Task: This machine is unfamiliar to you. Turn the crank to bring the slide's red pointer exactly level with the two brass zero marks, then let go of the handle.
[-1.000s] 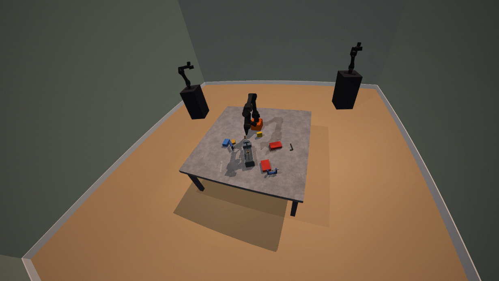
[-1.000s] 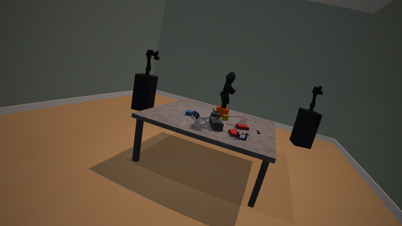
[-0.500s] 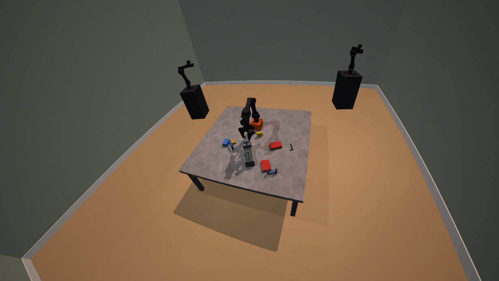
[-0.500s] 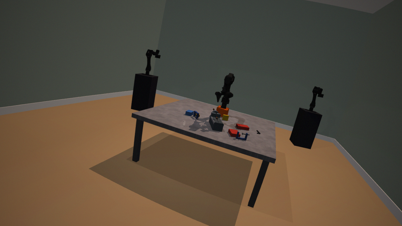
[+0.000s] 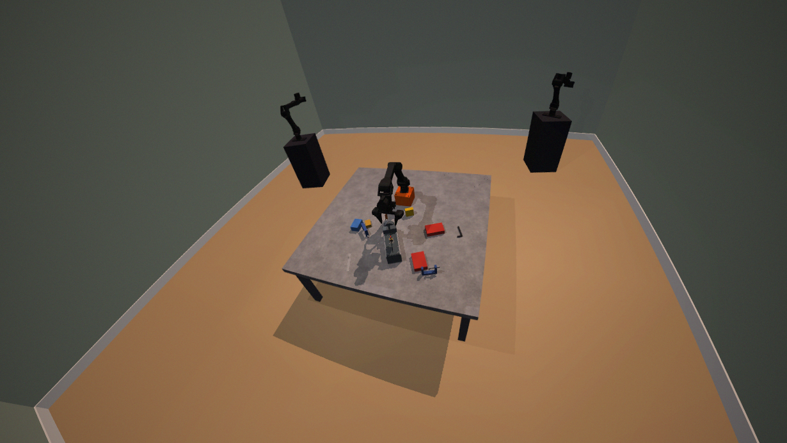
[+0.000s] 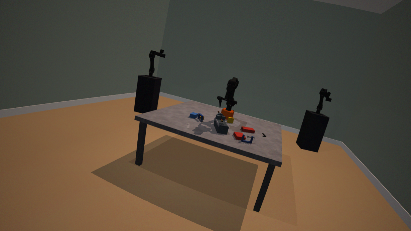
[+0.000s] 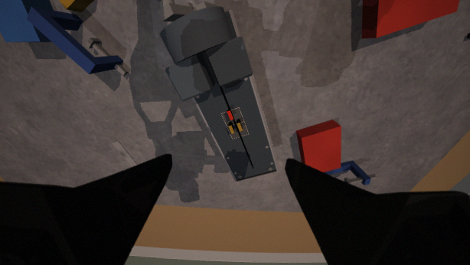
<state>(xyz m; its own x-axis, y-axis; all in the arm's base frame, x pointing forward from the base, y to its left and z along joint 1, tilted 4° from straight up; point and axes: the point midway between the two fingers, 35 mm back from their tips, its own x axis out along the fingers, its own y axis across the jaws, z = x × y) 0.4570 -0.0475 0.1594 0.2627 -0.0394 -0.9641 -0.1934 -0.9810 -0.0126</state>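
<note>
My gripper tip is now 15 cm past the brown crank handle, 7 cm above it and 5 cm to the left of it. The rest, counted from my gripper tip: pale strip 28 cm to the right, 19 cm below, 15 cm ahead; then yellow cube 29 cm behind, 16 cm below, 9 cm to the left; then red pointer 11 cm below, 1 cm ahead.
</note>
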